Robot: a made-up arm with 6 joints.
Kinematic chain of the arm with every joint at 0, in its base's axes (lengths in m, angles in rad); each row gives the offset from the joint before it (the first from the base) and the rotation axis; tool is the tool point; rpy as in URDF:
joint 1: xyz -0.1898 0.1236 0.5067 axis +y
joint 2: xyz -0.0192 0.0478 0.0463 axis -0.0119 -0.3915 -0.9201
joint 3: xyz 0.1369 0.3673 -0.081 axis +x
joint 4: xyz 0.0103 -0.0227 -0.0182 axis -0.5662 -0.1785 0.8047
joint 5: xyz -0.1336 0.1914 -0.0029 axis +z
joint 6: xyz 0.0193 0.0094 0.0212 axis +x
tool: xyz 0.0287 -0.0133 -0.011 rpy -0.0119 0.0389 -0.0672
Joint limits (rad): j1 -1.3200..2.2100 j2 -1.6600..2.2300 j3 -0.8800..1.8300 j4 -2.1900..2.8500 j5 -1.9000..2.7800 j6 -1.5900..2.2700
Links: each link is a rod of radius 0.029 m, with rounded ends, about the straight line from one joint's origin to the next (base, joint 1, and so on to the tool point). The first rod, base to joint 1, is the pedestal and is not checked.
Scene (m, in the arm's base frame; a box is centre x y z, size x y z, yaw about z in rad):
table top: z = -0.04
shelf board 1: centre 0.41 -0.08 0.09 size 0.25 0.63 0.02 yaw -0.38
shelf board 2: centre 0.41 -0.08 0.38 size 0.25 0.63 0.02 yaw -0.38
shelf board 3: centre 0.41 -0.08 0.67 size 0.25 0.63 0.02 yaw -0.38
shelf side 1: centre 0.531 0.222 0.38 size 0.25 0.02 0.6 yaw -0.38
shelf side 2: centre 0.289 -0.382 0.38 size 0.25 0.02 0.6 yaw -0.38
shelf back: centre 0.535 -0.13 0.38 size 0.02 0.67 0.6 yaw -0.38
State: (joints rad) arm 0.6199 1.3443 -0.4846 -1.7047 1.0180 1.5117
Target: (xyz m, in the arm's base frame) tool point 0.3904 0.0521 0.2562
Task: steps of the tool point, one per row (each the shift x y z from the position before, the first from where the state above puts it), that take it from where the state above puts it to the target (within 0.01 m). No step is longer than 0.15 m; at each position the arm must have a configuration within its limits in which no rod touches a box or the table.
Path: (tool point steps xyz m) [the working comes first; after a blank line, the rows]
Joints at the target: 0.9003 1.4024 -0.7400 -1.4162 1.1543 1.5523
Straight joint move there: touches shelf board 2.

1: -0.0537 0.0403 0.0422
2: -0.0636 0.0162 0.0010
3: -0.0553 0.0124 -0.0432
4: 0.0198 -0.0035 -0.0692
5: 0.0091 -0.0003 -0.0887
6: -0.0139 0.0003 -0.1064
7: 0.0745 -0.0020 0.0039
8: 0.0519 -0.0195 -0.0019
9: 0.0272 -0.0399 -0.0020

